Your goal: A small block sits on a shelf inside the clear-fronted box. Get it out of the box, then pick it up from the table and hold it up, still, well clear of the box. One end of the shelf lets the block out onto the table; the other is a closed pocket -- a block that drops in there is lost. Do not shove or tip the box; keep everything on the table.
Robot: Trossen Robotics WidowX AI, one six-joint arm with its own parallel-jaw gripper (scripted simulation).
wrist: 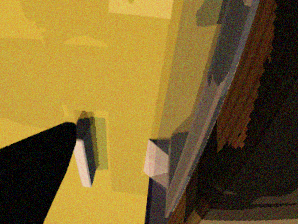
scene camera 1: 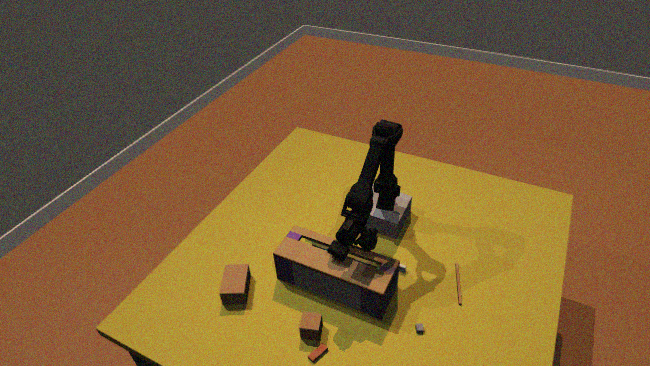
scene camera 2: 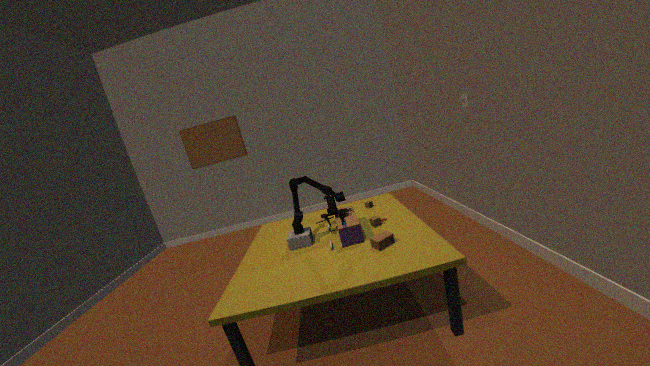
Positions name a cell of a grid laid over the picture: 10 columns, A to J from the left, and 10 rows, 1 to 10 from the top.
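A brown box (scene camera 1: D8) is visible; in the wrist view the box is out of frame.
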